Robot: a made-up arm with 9 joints. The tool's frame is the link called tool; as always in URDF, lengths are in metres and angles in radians.
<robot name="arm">
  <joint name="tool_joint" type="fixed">
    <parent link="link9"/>
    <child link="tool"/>
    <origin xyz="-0.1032 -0.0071 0.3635" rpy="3.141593 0 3.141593"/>
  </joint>
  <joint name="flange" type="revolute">
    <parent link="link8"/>
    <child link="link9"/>
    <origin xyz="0.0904 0.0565 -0.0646" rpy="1.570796 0 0"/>
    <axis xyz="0 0 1"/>
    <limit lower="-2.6" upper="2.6"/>
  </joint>
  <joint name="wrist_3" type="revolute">
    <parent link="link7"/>
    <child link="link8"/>
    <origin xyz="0.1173 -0.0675 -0.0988" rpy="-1.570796 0 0"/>
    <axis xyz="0 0 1"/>
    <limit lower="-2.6" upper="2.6"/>
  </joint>
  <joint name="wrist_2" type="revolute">
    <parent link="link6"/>
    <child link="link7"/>
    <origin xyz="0.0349 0.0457 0.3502" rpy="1.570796 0 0"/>
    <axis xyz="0 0 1"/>
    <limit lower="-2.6" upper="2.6"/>
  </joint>
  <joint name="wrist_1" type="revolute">
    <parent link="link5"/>
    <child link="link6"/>
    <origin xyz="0.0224 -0.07 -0.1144" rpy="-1.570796 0 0"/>
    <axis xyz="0 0 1"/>
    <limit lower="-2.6" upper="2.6"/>
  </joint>
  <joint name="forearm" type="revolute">
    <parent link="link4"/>
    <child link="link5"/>
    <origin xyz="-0.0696 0.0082 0.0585" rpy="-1.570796 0 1.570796"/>
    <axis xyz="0 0 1"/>
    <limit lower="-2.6" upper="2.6"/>
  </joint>
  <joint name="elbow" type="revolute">
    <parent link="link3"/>
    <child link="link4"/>
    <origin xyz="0.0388 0.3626 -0.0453" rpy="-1.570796 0 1.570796"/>
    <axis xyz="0 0 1"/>
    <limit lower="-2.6" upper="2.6"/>
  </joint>
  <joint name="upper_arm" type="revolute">
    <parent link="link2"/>
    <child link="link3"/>
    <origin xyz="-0.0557 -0.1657 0.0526" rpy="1.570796 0 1.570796"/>
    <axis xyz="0 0 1"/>
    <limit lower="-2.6" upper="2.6"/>
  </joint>
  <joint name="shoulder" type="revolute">
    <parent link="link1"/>
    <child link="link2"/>
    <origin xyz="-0.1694 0.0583 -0.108" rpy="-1.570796 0 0"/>
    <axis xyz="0 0 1"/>
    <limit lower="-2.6" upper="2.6"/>
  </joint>
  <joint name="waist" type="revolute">
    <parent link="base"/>
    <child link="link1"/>
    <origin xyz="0 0 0.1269" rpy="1.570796 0 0"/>
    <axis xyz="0 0 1"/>
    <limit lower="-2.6" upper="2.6"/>
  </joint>
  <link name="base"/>
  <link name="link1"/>
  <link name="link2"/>
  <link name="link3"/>
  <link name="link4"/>
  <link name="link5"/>
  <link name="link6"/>
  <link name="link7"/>
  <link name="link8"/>
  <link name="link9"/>
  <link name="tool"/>
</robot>
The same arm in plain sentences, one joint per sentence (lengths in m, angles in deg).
The arm has nine revolute joints in a row. What follows holds with every joint at zero, and every direction is one of the base frame's. Joint 1 lies 0.1269 m along +z from the base frame's origin and turns about -y, from -148.97 to 148.97 deg. Joint 2 lies 0.1694 m along -x and 0.108 m along +y and 0.0583 m along +z from joint 1 and turns about +z, from -148.97 to 148.97 deg. Joint 3 lies 0.0557 m along -x and 0.1657 m along -y and 0.0526 m along +z from joint 2 and turns about +x, from -148.97 to 148.97 deg. Joint 4 lies 0.0453 m along -x and 0.0388 m along +y and 0.3626 m along +z from joint 3 and turns about -y, from -148.97 to 148.97 deg. Joint 5 lies 0.0082 m along -x and 0.0585 m along -y and 0.0696 m along -z from joint 4 and turns about -z, from -148.97 to 148.97 deg. Joint 6 lies 0.0224 m along -x and 0.07 m along -y and 0.1144 m along +z from joint 5 and turns about +y, from -148.97 to 148.97 deg. Joint 7 lies 0.0349 m along -x and 0.3502 m along +y and 0.0457 m along +z from joint 6 and turns about -z, from -148.97 to 148.97 deg. Joint 8 lies 0.1173 m along -x and 0.0675 m along -y and 0.0988 m along +z from joint 7 and turns about +y, from -148.97 to 148.97 deg. Joint 9 lies 0.0904 m along -x and 0.0646 m along -y and 0.0565 m along +z from joint 8 and turns about -z, from -148.97 to 148.97 deg. The tool frame, which is the frame that the pose is given for, lies 0.1032 m along +x and 0.0071 m along -y and 0.3635 m along -z from joint 9; its axes are the base frame's turned by roll 0, pitch 0 and yaw 0 deg (as in URDF: about the fixed x, then y, then z).
